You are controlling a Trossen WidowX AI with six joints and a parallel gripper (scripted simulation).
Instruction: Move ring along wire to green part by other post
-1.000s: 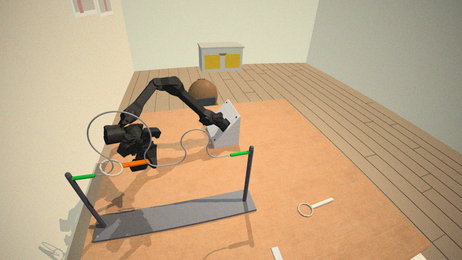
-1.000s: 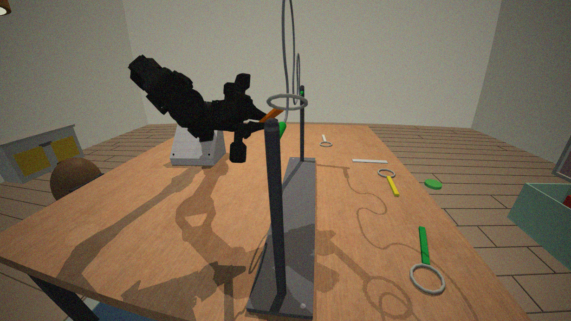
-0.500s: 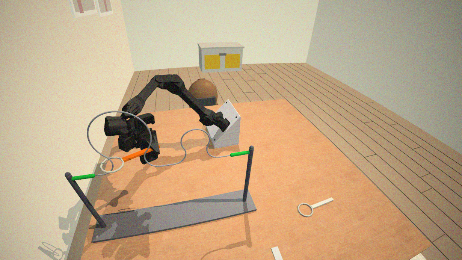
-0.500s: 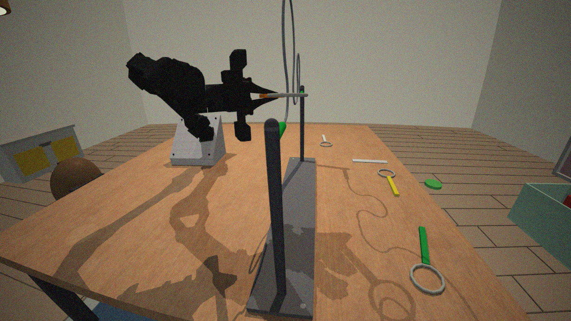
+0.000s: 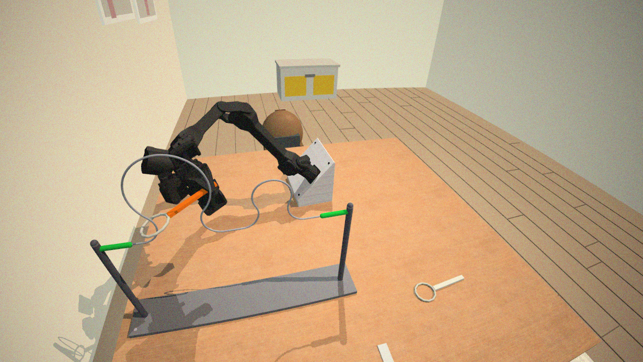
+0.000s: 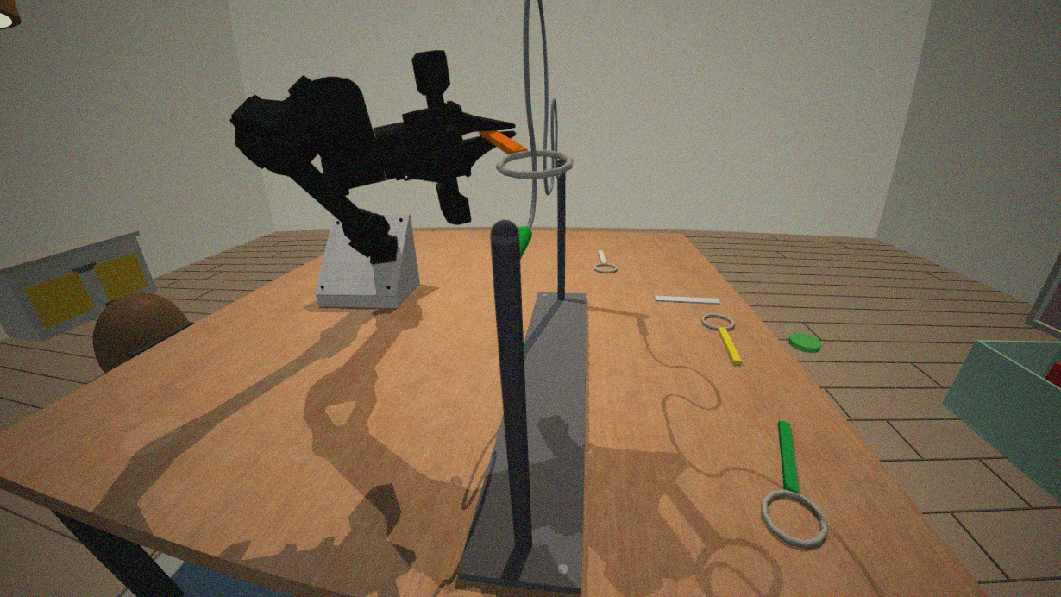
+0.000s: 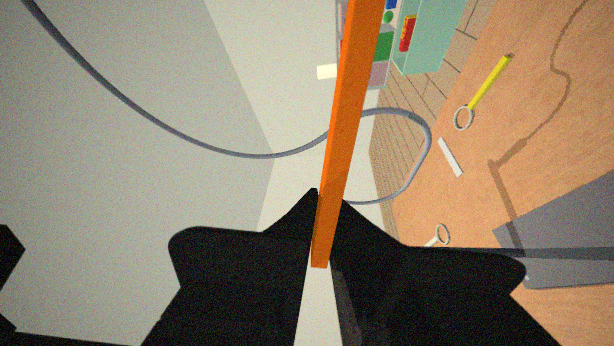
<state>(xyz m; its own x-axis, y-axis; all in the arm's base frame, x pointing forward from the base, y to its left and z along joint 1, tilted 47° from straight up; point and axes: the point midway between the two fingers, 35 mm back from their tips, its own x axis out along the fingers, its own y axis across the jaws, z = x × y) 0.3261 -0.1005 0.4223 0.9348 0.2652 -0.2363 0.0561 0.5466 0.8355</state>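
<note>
My gripper tip is 90 mm to the left of the orange-handled ring and 20 mm above it. Also, from my gripper tip: white strip: 370 mm ahead, 360 mm below, 290 mm to the left; then green-handled ring: 360 mm below, 300 mm ahead, 210 mm to the right; then ring with handle: 380 mm ahead, 360 mm below, 130 mm to the left.
</note>
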